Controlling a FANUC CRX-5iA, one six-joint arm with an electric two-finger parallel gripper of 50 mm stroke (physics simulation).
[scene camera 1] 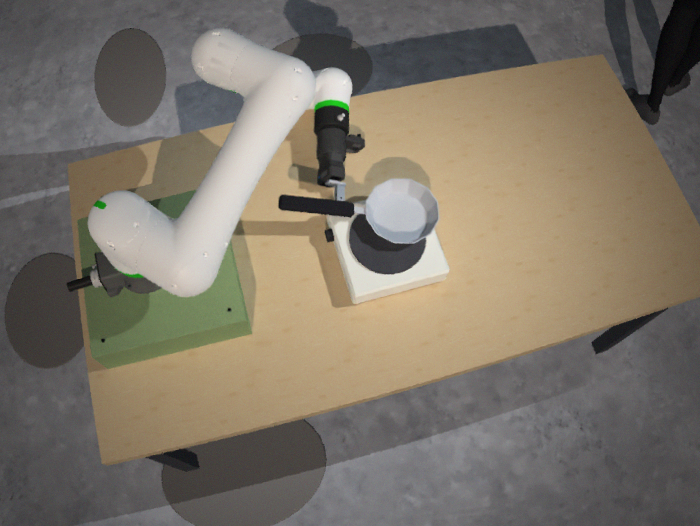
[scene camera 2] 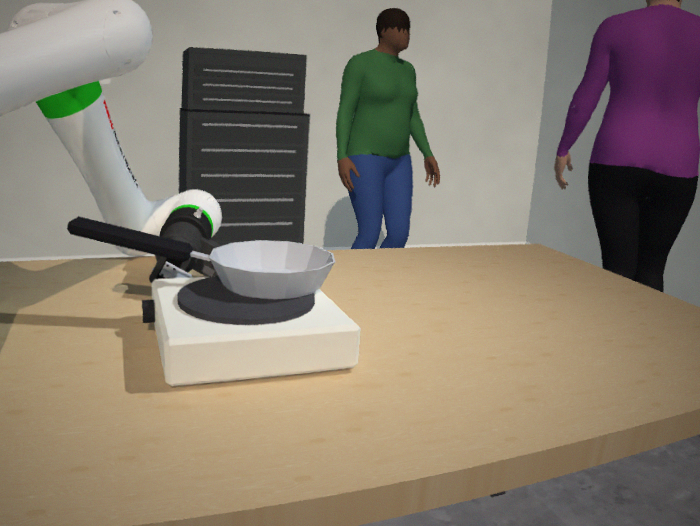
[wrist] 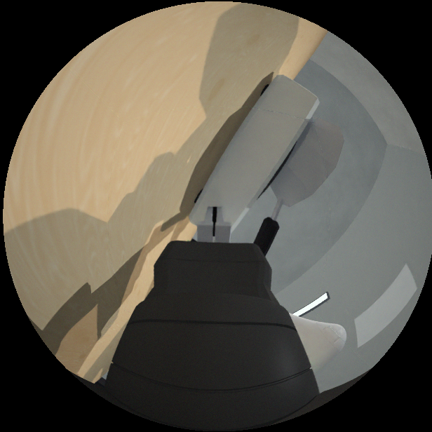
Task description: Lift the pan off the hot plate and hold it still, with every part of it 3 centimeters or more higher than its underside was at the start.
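Observation:
The light grey pan [scene camera 1: 401, 210] [scene camera 2: 270, 270] [wrist: 312, 162] is over the back part of the dark disc [scene camera 1: 390, 260] [scene camera 2: 243, 308] on the white hot plate [scene camera 1: 396, 285] [scene camera 2: 260, 356] [wrist: 250, 155]. Whether its whole underside touches the disc cannot be told. Its black handle [scene camera 1: 308, 205] [scene camera 2: 130, 237] [wrist: 267, 235] points left and slopes upward in scene view 2. My gripper [scene camera 1: 341, 197] [scene camera 2: 176, 271] [wrist: 214, 215] is shut and empty, low at the hot plate's back left corner, behind and below the handle near the pan. The handle partly hides the fingertips in the scene views; contact with the hot plate is unclear.
The hot plate's black knob [scene camera 1: 329, 235] [scene camera 2: 148, 311] sticks out on its left side. The green base [scene camera 1: 186, 333] under the arm stands at the left of the wooden table [scene camera 1: 509, 226] [scene camera 2: 481, 367]. A dark drawer cabinet [scene camera 2: 243, 135] and two people stand beyond the table.

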